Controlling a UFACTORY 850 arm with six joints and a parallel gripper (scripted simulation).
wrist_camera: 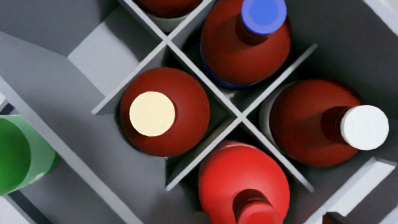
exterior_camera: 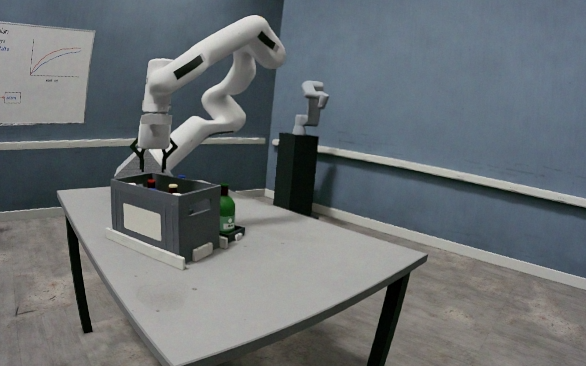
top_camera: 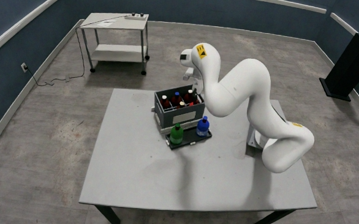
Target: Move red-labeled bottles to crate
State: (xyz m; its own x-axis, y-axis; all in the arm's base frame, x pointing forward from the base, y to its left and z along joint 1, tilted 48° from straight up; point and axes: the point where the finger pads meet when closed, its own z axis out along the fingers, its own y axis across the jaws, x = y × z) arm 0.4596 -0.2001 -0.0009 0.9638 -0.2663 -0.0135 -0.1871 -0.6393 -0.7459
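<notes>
Right now my hand is 12 cm above the red-labeled bottle. The rest, counted from my hand: grey crate 10 cm ahead, 1 cm to the left, 12 cm below; green bottle 7 cm ahead, 21 cm to the left, 12 cm below; blue bottle 8 cm behind, 12 cm to the left, 12 cm below.
</notes>
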